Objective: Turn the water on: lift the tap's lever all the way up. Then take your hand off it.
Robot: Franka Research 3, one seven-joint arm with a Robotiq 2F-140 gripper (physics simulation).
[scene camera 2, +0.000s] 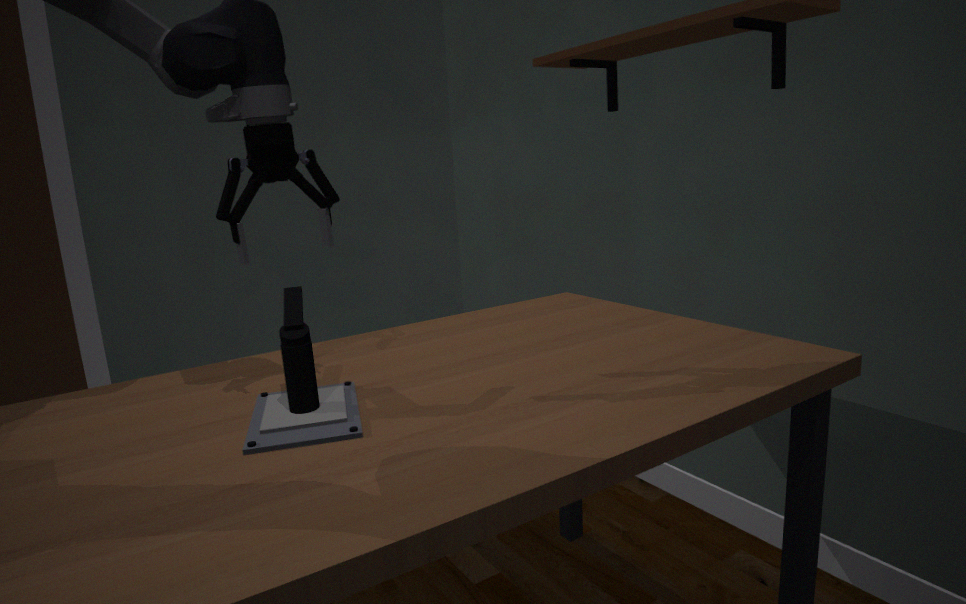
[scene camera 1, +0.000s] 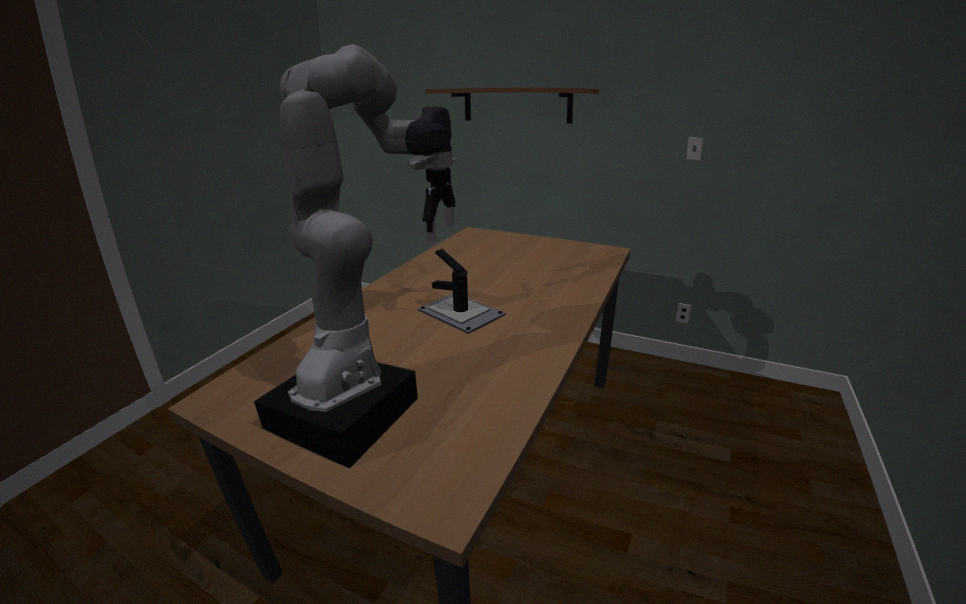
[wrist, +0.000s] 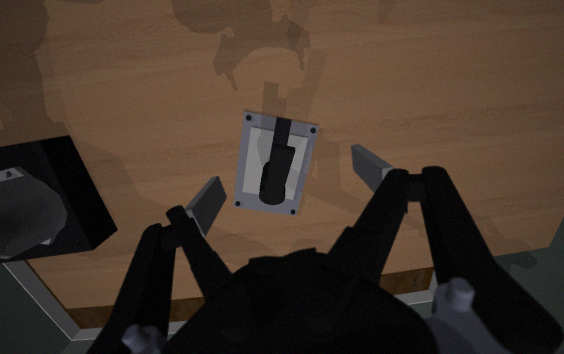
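Observation:
The black tap [scene camera 1: 460, 293] [scene camera 2: 299, 373] [wrist: 272, 191] stands upright on a grey and white base plate [scene camera 1: 468, 327] [scene camera 2: 306, 440] [wrist: 240, 170]. Its lever [scene camera 1: 448, 260] [scene camera 2: 293, 307] [wrist: 283, 162] slopes steeply upward from the top of the body, its free end raised over the spout side. The spout [scene camera 1: 442, 284] [wrist: 282, 131] points out level below it; in scene camera 2 the body hides it. My gripper [scene camera 1: 441, 226] [scene camera 2: 286, 245] [wrist: 285, 172] is wide open and empty. It hangs above the lever, apart from it, with the fingers to either side in the wrist view.
The tap's plate rests on the wooden table [scene camera 1: 398, 441] [scene camera 2: 498, 441] [wrist: 150, 100]. The arm's black base block [scene camera 1: 306, 427] [wrist: 85, 200] stands at one end of the table. A wooden shelf [scene camera 1: 512, 90] [scene camera 2: 683, 35] is fixed to the wall behind, higher than the fingers.

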